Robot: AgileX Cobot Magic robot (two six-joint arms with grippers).
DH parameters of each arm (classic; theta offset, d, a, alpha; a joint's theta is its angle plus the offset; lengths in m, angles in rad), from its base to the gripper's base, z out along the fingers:
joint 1: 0 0.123 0 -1.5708
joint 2: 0.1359 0 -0.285 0
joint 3: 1.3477 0 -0.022 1.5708
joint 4: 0 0.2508 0 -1.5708
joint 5: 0 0 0.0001 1.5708
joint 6: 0 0.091 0 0
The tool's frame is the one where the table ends.
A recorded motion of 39 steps. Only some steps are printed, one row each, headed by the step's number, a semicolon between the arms.
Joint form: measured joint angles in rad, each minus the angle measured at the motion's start. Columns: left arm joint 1, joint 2, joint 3, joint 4, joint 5, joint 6; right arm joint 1, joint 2, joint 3, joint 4, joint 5, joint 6.
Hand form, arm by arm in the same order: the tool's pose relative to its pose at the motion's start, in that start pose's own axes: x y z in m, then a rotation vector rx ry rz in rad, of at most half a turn. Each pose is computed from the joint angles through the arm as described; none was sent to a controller.
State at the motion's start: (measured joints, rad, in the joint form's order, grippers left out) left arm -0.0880 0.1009 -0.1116 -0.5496 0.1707 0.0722; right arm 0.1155 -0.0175 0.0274 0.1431 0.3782 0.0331
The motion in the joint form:
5: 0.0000 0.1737 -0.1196 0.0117 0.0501 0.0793; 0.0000 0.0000 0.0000 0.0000 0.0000 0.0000
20: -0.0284 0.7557 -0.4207 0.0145 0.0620 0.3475; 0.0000 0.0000 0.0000 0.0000 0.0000 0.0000
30: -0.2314 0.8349 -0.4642 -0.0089 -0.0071 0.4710; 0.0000 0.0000 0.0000 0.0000 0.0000 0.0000
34: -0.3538 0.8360 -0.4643 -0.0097 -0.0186 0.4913; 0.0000 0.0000 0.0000 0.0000 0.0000 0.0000
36: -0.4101 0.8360 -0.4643 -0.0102 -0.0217 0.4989; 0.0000 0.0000 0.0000 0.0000 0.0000 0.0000
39: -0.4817 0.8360 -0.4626 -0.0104 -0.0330 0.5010; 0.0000 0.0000 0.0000 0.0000 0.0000 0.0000
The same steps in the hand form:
5: -0.0223 -0.0122 0.0157 -0.0188 0.0991 0.0853; 0.0000 0.0000 0.0000 0.0000 0.0000 0.0000
20: -0.0539 -0.0249 0.1112 -0.0563 0.3906 0.3292; 0.0000 0.0000 0.0000 0.0000 0.0000 0.0000
30: -0.0426 -0.0587 0.1266 0.1321 0.4122 0.4756; 0.0000 0.0000 0.0000 0.0000 0.0000 0.0000
34: -0.0326 -0.0791 0.1216 0.2507 0.4294 0.5200; 0.0000 0.0000 0.0000 0.0000 0.0000 0.0000
36: -0.0280 -0.0882 0.1181 0.3060 0.4382 0.5379; 0.0000 0.0000 0.0000 0.0000 0.0000 0.0000
39: -0.0222 -0.0993 0.1132 0.3722 0.4444 0.5529; 0.0000 0.0000 0.0000 0.0000 0.0000 0.0000

